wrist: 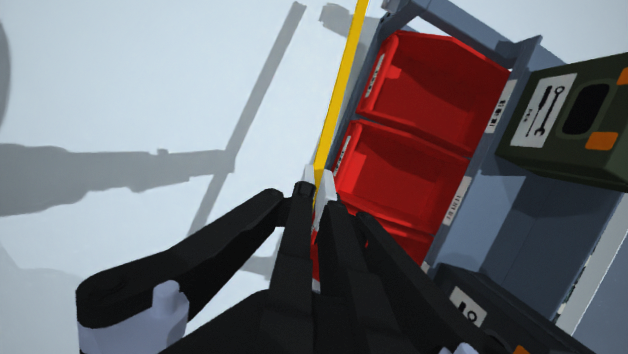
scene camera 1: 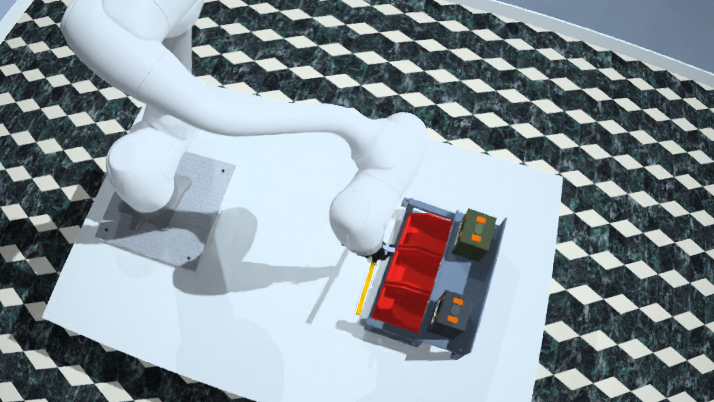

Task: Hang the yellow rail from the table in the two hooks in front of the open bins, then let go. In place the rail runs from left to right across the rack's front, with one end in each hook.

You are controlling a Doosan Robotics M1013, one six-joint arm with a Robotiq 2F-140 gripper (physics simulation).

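Places are measured from the arm's base along level axes (x ahead, y left, z up), in metres.
Where they show: gripper, fingertip midpoint: [wrist: 314, 180] [scene camera 1: 374, 259]; arm's base, link origin: [scene camera 1: 155, 195].
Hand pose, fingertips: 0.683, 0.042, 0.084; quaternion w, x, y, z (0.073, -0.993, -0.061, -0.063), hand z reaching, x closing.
Note:
Each offset is from my fingertips to the top centre of the thing, as dx, dy, dz. "pt": to the spot under its first point. Level surfaces: height alone.
The yellow rail [scene camera 1: 366, 289] [wrist: 341, 85] is held above the table, off its shadow, along the front of the blue-grey rack [scene camera 1: 486, 295] [wrist: 462, 25]. My gripper [scene camera 1: 380, 254] [wrist: 314, 180] is shut on the rail, with stretches of rail on both sides of the fingers hidden by the arm or the gripper. The red open bins [scene camera 1: 412, 267] [wrist: 435, 85] stand in the rack just beside the rail. A hook @[pt +0.019, +0.204, -0.061] [wrist: 390, 6] shows in part at the rack's front corner in the wrist view, apart from the rail end. The other hook is hard to make out.
A green toolbox @[+0.224, +0.149, +0.083] [scene camera 1: 475, 235] [wrist: 565, 115] and a dark toolbox @[+0.227, -0.082, +0.108] [scene camera 1: 451, 314] [wrist: 480, 305] stand on the rack behind the bins. The arm's grey base plate [scene camera 1: 210, 175] lies on the white table @[dz -0.116] [scene camera 1: 290, 200] to the left. The arm reaches over the table.

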